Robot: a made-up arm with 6 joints. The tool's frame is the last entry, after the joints.
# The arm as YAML. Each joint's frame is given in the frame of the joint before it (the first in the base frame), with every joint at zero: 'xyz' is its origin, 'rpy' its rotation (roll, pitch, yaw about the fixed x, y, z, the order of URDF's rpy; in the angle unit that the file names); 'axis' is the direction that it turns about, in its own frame. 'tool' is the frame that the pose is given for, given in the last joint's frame.
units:
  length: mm
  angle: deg
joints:
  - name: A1
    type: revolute
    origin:
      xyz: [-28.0, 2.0, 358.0]
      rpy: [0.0, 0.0, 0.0]
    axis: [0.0, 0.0, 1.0]
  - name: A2
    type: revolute
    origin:
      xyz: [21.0, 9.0, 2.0]
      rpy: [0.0, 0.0, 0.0]
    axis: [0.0, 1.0, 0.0]
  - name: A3
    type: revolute
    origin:
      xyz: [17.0, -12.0, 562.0]
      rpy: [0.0, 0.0, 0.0]
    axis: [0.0, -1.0, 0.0]
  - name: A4
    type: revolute
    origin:
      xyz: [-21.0, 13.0, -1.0]
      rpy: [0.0, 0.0, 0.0]
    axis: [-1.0, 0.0, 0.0]
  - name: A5
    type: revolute
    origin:
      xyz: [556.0, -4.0, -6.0]
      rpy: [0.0, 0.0, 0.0]
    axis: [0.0, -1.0, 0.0]
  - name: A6
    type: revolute
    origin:
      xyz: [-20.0, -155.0, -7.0]
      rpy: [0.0, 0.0, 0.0]
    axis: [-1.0, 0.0, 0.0]
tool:
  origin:
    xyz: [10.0, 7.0, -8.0]
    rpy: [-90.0, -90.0, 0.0]
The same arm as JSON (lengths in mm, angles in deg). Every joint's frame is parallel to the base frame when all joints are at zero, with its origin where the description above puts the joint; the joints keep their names.
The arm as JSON. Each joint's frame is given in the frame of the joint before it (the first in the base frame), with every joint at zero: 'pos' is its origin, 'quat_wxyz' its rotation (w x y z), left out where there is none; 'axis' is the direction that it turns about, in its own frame. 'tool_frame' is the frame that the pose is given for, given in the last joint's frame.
{
  "length_unit": "mm",
  "angle_unit": "deg",
  "joints": [
    {
      "joint": "A1",
      "pos": [
        -28.0,
        2.0,
        358.0
      ],
      "axis": [
        0.0,
        0.0,
        1.0
      ]
    },
    {
      "joint": "A2",
      "pos": [
        21.0,
        9.0,
        2.0
      ],
      "axis": [
        0.0,
        1.0,
        0.0
      ]
    },
    {
      "joint": "A3",
      "pos": [
        17.0,
        -12.0,
        562.0
      ],
      "axis": [
        0.0,
        -1.0,
        0.0
      ]
    },
    {
      "joint": "A4",
      "pos": [
        -21.0,
        13.0,
        -1.0
      ],
      "axis": [
        -1.0,
        0.0,
        0.0
      ]
    },
    {
      "joint": "A5",
      "pos": [
        556.0,
        -4.0,
        -6.0
      ],
      "axis": [
        0.0,
        -1.0,
        0.0
      ]
    },
    {
      "joint": "A6",
      "pos": [
        -20.0,
        -155.0,
        -7.0
      ],
      "axis": [
        -1.0,
        0.0,
        0.0
      ]
    }
  ],
  "tool_frame": {
    "pos": [
      10.0,
      7.0,
      -8.0
    ],
    "quat_wxyz": [
      0.5,
      -0.5,
      -0.5,
      -0.5
    ]
  }
}

